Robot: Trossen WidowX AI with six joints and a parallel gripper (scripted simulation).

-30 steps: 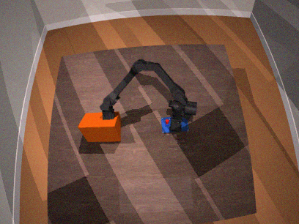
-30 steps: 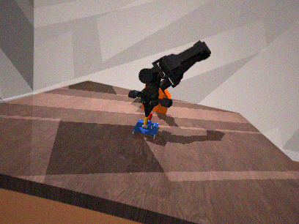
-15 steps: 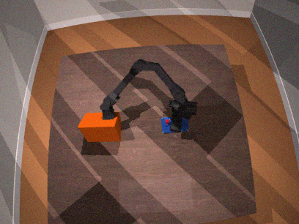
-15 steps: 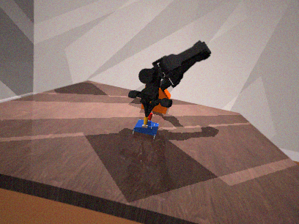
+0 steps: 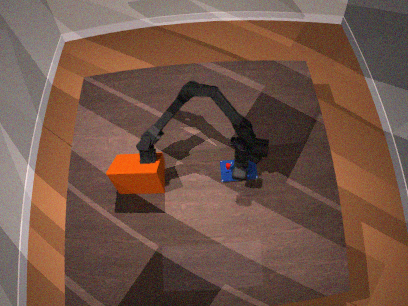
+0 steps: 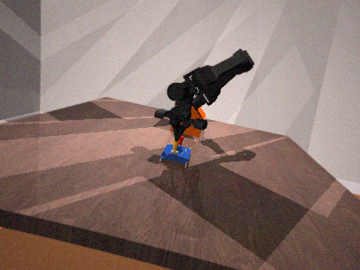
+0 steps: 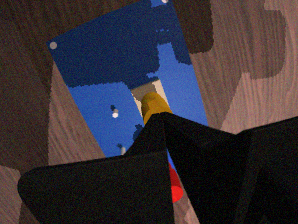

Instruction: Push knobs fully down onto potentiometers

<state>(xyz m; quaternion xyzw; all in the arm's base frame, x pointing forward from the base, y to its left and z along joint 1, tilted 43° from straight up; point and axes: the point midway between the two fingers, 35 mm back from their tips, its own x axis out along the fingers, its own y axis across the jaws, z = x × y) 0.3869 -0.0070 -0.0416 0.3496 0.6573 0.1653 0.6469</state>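
My gripper tip is now 10 mm above the yellow knob. Round my gripper tip: red knob: 50 mm behind, 10 mm to the left, 10 mm below.
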